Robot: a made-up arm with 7 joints.
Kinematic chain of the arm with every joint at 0, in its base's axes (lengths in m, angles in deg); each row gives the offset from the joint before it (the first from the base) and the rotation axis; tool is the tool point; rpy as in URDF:
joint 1: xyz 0 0 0.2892 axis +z
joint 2: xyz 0 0 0 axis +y
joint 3: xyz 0 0 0.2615 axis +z
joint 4: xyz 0.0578 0 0 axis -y
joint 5: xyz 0.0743 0 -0.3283 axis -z
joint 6: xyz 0 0 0 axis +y
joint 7: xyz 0.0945 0 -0.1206 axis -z
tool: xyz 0 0 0 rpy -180 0 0
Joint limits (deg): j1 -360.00..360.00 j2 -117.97..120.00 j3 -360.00..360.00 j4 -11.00..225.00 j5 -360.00..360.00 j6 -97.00..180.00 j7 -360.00..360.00
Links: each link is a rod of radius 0.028 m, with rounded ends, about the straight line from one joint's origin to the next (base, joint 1, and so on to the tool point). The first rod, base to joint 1, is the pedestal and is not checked.
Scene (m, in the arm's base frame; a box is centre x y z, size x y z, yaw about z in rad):
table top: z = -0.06
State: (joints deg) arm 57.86 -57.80 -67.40 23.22 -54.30 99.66 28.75
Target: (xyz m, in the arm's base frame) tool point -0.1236 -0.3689 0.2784
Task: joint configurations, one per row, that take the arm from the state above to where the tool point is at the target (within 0.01 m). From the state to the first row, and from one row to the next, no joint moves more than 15 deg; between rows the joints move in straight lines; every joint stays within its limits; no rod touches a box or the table.
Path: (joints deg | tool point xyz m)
1: 43.85 -54.15 -71.64 31.48 -57.69 105.35 28.75 | 0.2237 -0.1783 0.2227
2: 29.83 -50.51 -75.88 39.73 -61.07 111.04 28.75 | 0.1470 -0.2860 0.2347
3: 15.82 -46.86 -80.12 47.99 -64.46 116.73 28.75 | 0.0244 -0.3557 0.2528
4: 1.80 -43.22 -84.36 56.25 -67.85 122.42 28.75 | -0.1236 -0.3689 0.2784

